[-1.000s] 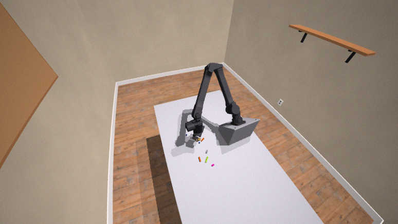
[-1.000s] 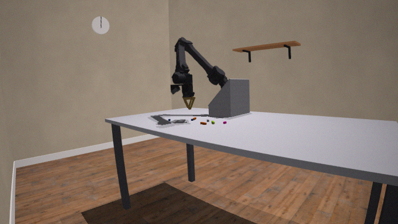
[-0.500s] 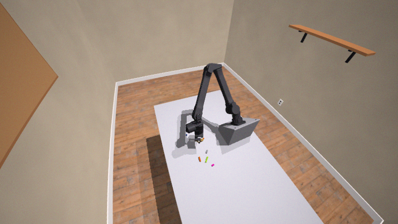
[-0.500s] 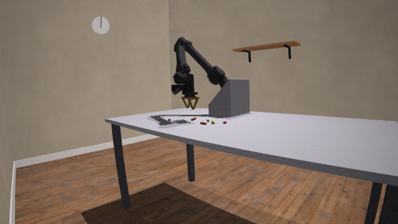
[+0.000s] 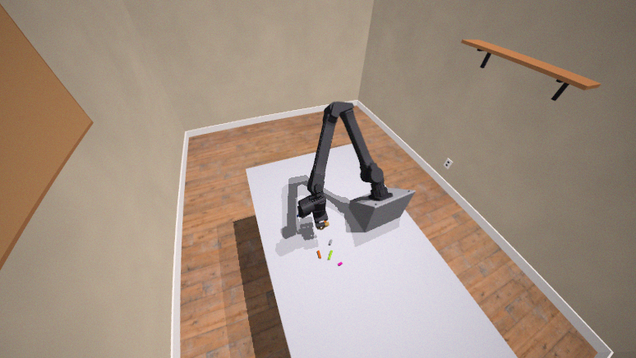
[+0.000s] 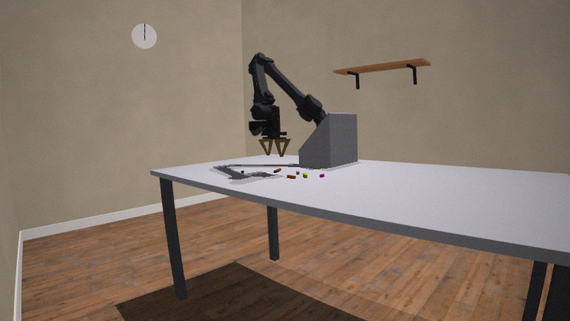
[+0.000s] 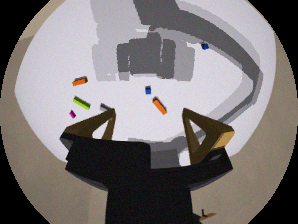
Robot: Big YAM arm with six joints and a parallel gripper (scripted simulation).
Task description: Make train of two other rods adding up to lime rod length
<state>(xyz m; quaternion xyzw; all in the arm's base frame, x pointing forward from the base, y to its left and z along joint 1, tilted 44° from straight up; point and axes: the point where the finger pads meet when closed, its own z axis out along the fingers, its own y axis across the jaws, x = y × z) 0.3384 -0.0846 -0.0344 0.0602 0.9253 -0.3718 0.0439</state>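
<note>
My gripper is now 10 cm to the right of the grey rod, 7 cm above it and 3 cm past it. Also, from my hand: magenta rod 23 cm to the left, 7 cm below, 2 cm behind; then lime rod 17 cm to the left, 7 cm below.
</note>
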